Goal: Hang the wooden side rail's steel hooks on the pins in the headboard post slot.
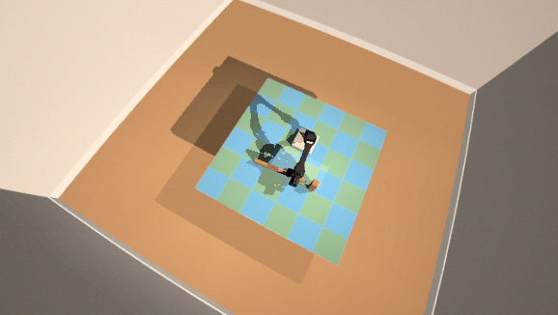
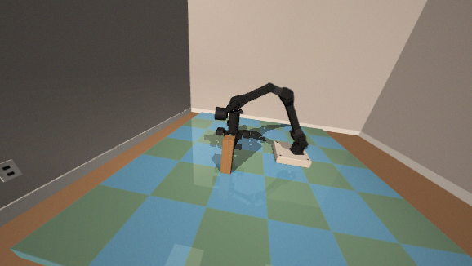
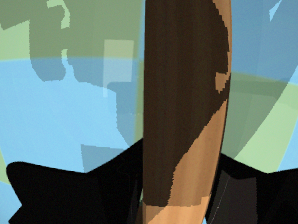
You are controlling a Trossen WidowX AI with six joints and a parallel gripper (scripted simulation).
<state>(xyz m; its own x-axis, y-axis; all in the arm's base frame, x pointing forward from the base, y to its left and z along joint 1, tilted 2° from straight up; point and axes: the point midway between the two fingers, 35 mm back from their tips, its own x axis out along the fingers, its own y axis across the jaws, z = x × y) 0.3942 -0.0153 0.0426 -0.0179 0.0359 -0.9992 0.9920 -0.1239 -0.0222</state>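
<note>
My gripper tip is 16 cm to the right of the wooden headboard post, 4 cm below it and 3 cm short of it.
</note>
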